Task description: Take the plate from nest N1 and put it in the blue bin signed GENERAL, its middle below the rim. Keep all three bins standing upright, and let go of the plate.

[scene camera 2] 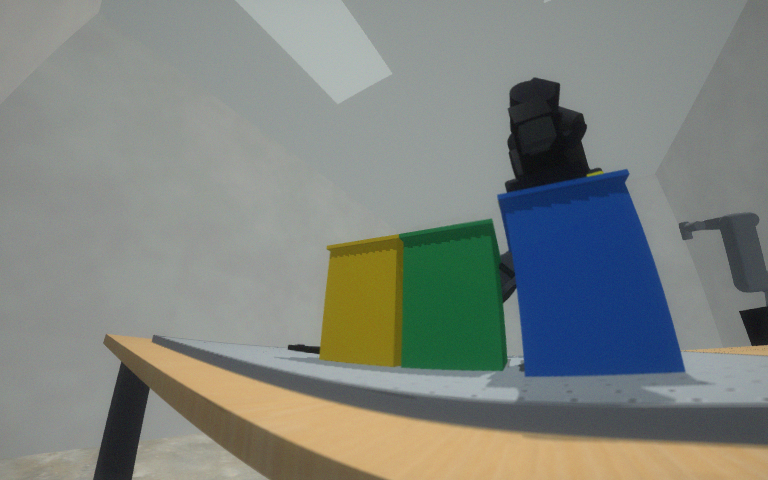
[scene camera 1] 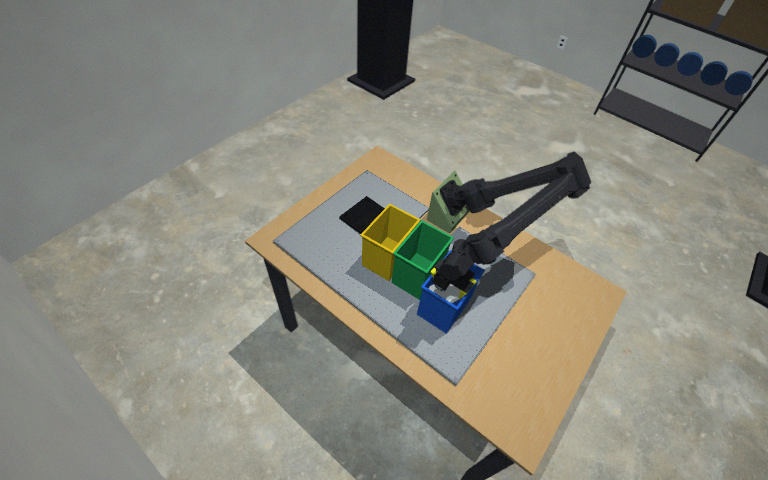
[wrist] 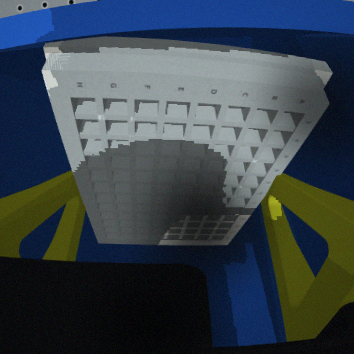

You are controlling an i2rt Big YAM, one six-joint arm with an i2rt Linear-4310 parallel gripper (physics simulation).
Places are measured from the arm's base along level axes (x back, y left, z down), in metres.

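Pixels of known places: gripper, fingertip midpoint: [scene camera 1: 448,291] [wrist: 173,177]; arm's base, link origin: [scene camera 1: 451,197].
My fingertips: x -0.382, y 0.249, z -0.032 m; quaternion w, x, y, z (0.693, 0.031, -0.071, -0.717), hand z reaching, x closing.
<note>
Ahead of a thing's pixels: the offset from my fingertips to its middle. "spot": to the spot under its first point. Level surfaces: height alone.
A pale gridded plate @(dx -0.001, dy +0.000, dz -0.006 m) [scene camera 1: 450,293] [wrist: 175,70] is tilted inside the mouth of the blue bin @(dx +0.020, dy -0.004, dz +0.040 m) [scene camera 1: 441,311] [scene camera 2: 589,283] [wrist: 175,15]; in scene camera 2 the bin's wall hides it. My gripper [scene camera 1: 451,283] [wrist: 173,177] is shut on the plate, with a yellow finger at each side, at the bin's mouth. The blue bin stands apart from the green bin @(dx +0.060, dy -0.153, dz +0.040 m) [scene camera 1: 419,268] [scene camera 2: 453,300] and seems to lean slightly toward the table's front. The green bin and the yellow bin @(dx +0.044, dy -0.284, dz +0.040 m) [scene camera 1: 376,257] [scene camera 2: 362,305] stand upright. The GENERAL sign and nest N1 cannot be made out.
The bins stand on a grey perforated board @(dz +0.130 m) [scene camera 1: 334,266] on the wooden table @(dz +0.143 m) [scene camera 1: 555,339]. A black flat pad @(spot: dx +0.136, dy -0.500, dz +0.118 m) [scene camera 1: 362,213] lies beside the yellow bin. The arm's green angled mount [scene camera 1: 441,212] stands behind the bins.
</note>
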